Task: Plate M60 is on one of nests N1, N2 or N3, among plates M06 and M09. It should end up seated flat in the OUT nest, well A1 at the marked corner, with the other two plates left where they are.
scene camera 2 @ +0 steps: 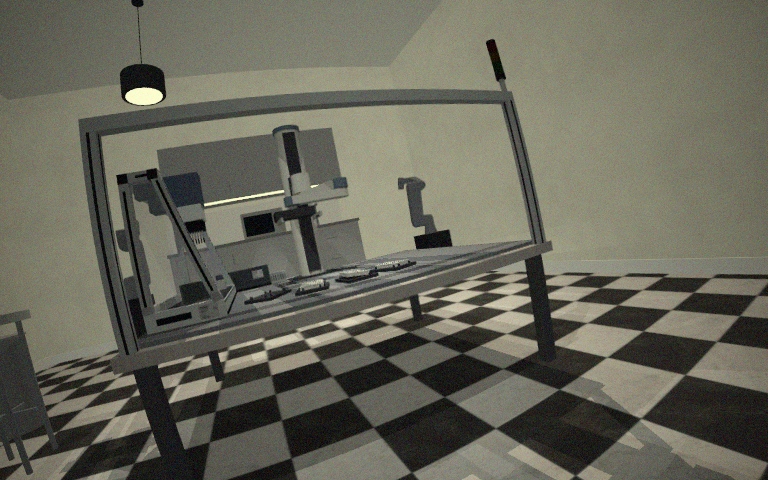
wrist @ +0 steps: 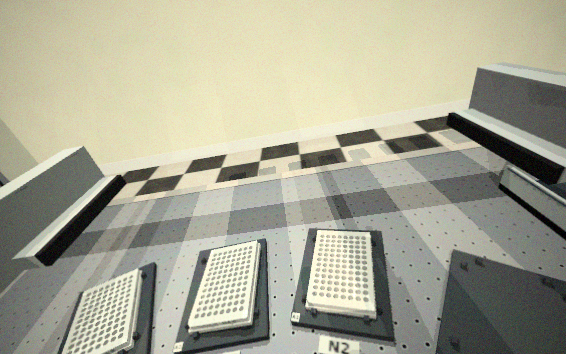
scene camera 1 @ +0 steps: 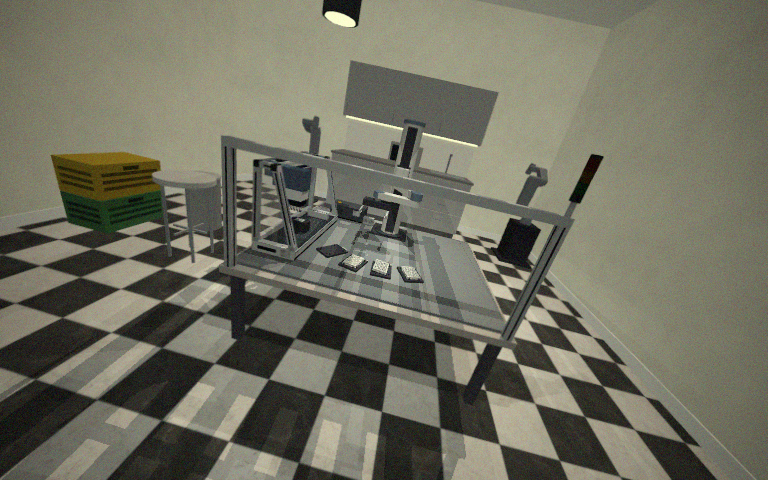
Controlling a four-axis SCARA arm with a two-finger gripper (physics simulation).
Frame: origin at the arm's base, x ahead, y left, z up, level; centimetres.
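Where they show: gripper, between the fingertips: (scene camera 2: 301,216) (wrist: 274,132) (scene camera 1: 372,214); arm's base, origin of its link: (scene camera 1: 388,233).
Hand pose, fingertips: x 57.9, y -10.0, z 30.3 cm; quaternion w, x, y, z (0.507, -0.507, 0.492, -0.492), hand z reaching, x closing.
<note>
Things, the pixels of their top centre, and the offset from my fingertips. "*": a spot on its surface instead.
- Plate M60, centre of its top: (wrist: 225,276) (scene camera 2: 352,270) (scene camera 1: 381,265) dz -25.5, dx +12.7, dy +12.8 cm
- OUT nest, a spot on its surface: (wrist: 261,320) * dz -27.9, dx +7.2, dy +7.7 cm
- Plate M09, centre of its top: (wrist: 103,313) (scene camera 2: 391,262) (scene camera 1: 410,271) dz -26.4, dx +9.8, dy +31.0 cm
- nest N1, centre of its top: (wrist: 104,314) (scene camera 2: 391,263) (scene camera 1: 410,272) dz -26.9, dx +9.8, dy +31.0 cm
- Plate M06, centre of its top: (wrist: 341,263) (scene camera 2: 312,282) (scene camera 1: 354,259) dz -26.4, dx +13.2, dy -3.8 cm
- nest N2, a spot on its surface: (wrist: 384,300) * dz -27.9, dx +8.1, dy -8.1 cm
- Nest N3, centre of its top: (wrist: 514,317) (scene camera 2: 267,292) (scene camera 1: 332,248) dz -26.9, dx +4.4, dy -20.3 cm
- slanted-frame machine, a spot on its surface: (scene camera 2: 186,316) * dz -26.2, dx +27.2, dy -47.5 cm
- dark box device, a spot on its surface: (scene camera 1: 349,211) * dz -21.1, dx -61.3, dy -27.7 cm
Three white well plates sit on dark nests in the wrist view. Plate M60 (scene camera 1: 381,266) (scene camera 2: 356,272) (wrist: 227,285) lies in the middle one, the OUT nest (wrist: 261,320), and looks flat; its lettering is unreadable. A white corner tag shows at that nest's near left corner; well A1 cannot be made out. Plate M09 (scene camera 1: 409,273) (wrist: 106,315) is on nest N1 (wrist: 147,300). Plate M06 (scene camera 1: 354,260) (wrist: 342,270) is on nest N2 (wrist: 384,300), whose label shows. Nest N3 (scene camera 1: 331,250) (scene camera 2: 266,296) (wrist: 500,305) bears no plate. My gripper (scene camera 1: 374,217) (wrist: 274,132) is open and empty, high above the table, back from the nests.
A slanted-frame machine (scene camera 1: 275,246) (scene camera 2: 186,316) stands at the table's left in the scene views. A guard frame (scene camera 1: 396,175) (scene camera 2: 305,99) spans the table's front edge. A dark box device (scene camera 1: 349,211) stands at the back, near the arm's column (scene camera 1: 410,146) (scene camera 2: 289,152).
</note>
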